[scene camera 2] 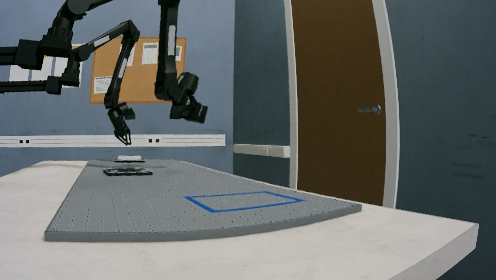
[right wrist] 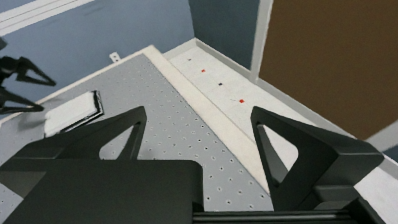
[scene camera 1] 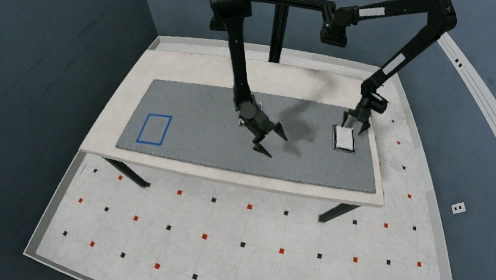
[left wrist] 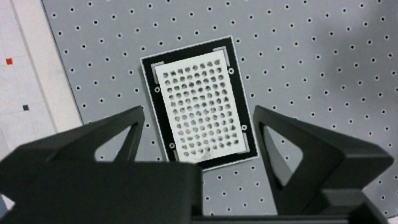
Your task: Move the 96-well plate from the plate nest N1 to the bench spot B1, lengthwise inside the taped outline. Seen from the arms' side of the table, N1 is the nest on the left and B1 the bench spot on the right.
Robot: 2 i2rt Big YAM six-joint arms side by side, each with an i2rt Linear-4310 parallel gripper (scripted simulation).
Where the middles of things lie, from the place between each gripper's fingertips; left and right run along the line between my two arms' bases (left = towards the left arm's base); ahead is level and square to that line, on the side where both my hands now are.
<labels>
Now: the white 96-well plate (left wrist: 191, 100) 7 cm below my left hand. Also, from my left hand: black plate nest (left wrist: 205, 48): 8 cm below.
I see my right gripper 38 cm to the right of the white 96-well plate, 22 cm past it and 17 cm above it. The rest, counted from my right hand: black plate nest: 38 cm to the left, 22 cm behind, 19 cm below.
</labels>
